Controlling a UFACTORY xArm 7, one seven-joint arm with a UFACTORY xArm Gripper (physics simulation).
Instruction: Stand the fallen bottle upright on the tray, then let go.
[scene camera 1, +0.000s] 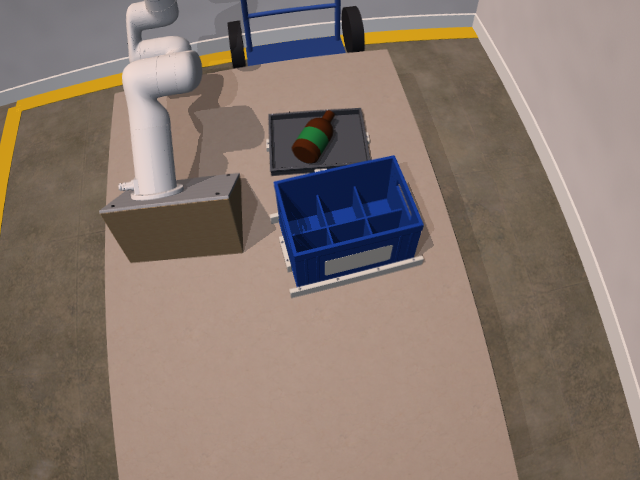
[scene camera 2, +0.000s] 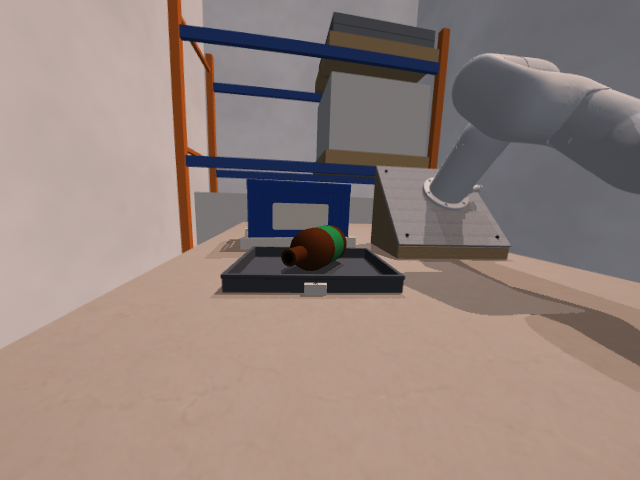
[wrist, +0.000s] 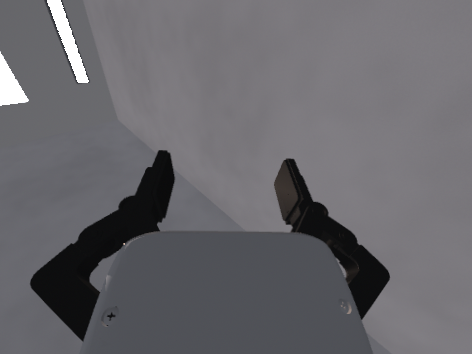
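Observation:
The brown bottle with a green band lies on its side in the dark shallow tray. In the first scene view its neck points to the back right; in the second scene view its mouth faces the camera, slightly left. My gripper is open and empty in the wrist view, with walls and ceiling lights behind the fingers. The gripper does not show in either scene view. It is away from the bottle, which does not show in the wrist view.
A blue divided crate stands beside the tray, with pale rails around its base. The arm's base block stands at one side. A blue trolley is behind the table. A storage rack shows in the second scene view.

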